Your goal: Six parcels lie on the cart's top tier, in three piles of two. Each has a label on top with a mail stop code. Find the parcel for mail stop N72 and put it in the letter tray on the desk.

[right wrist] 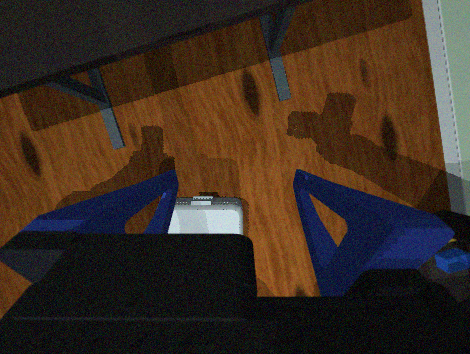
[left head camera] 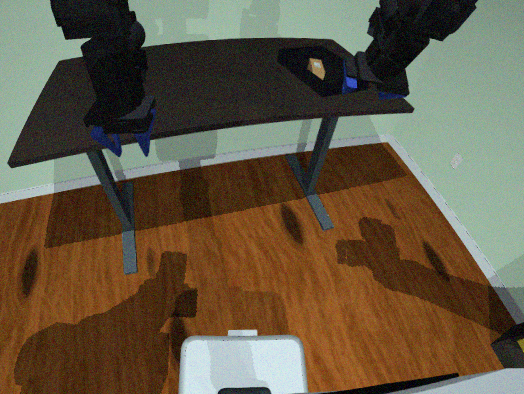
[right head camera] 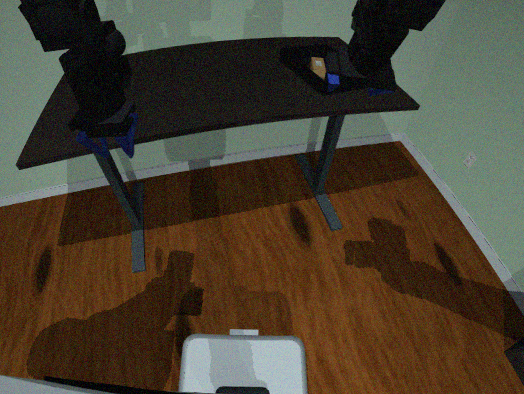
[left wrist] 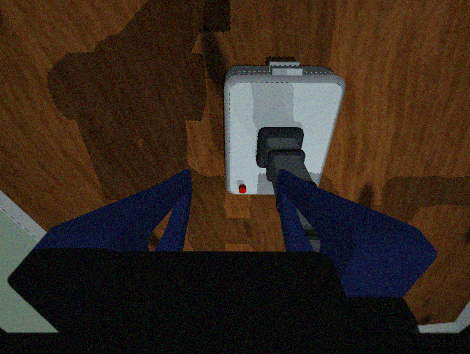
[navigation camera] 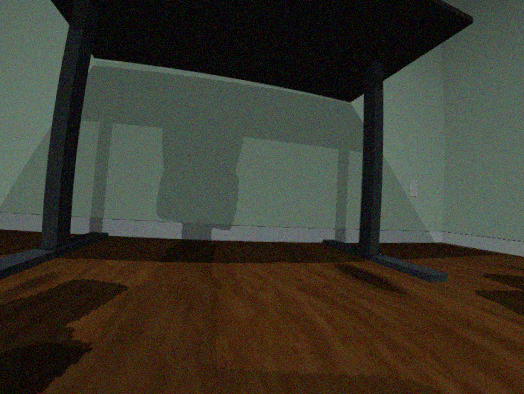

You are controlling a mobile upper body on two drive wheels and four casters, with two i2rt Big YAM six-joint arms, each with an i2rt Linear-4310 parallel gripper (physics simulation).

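Frame: origin at the left arm's base, x right, y ahead, z up, level; metres.
Seen in the pictures: left gripper, fingertip midpoint: (left head camera: 133, 154) (right head camera: 119, 156) (left wrist: 234, 178); right gripper, fingertip midpoint: (right wrist: 235, 176) (left head camera: 361, 94) (right head camera: 349, 91).
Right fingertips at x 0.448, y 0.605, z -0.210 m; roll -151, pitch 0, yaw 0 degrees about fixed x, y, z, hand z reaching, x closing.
Observation:
Pixels of each thing's top centre, then the offset from my right fingertips to it.
- tan parcel with a small white label, top centre: (right head camera: 318, 63) (left head camera: 317, 64) dx +0.062, dy +0.589, dz -0.195 m
- black letter tray at its top centre: (right head camera: 325, 59) (left head camera: 323, 61) dx +0.096, dy +0.614, dz -0.186 m
- dark object with a blue part, top centre: (right wrist: 459, 263) dx +1.515, dy -0.718, dz -1.024 m
A tan parcel with a small white label (left head camera: 316, 68) (right head camera: 318, 67) lies in the black letter tray (left head camera: 299, 67) (right head camera: 295, 59) on the dark desk (left head camera: 215, 90) (right head camera: 215, 90) (right wrist: 75, 45) (navigation camera: 225, 35). Its code is too small to read. My left gripper (left head camera: 133, 154) (right head camera: 118, 154) (left wrist: 234, 178) is partly open and empty, in front of the desk's near edge at the left. My right gripper (left head camera: 371, 90) (right head camera: 356, 87) (right wrist: 235, 176) is wide open and empty. It overlaps the tray's right part in the head views, while floor shows between its fingers in the right wrist view. The cart's piles are not discernible.
My white base (left head camera: 285, 365) (right head camera: 285, 365) (left wrist: 320, 110) stands on the wooden floor before the desk. Grey desk legs (left head camera: 320, 155) (right head camera: 330, 152) (navigation camera: 372, 165) stand under the top. A green wall is behind and at the right. A dark object with a blue part (right wrist: 452, 260) shows at the right wrist view's edge.

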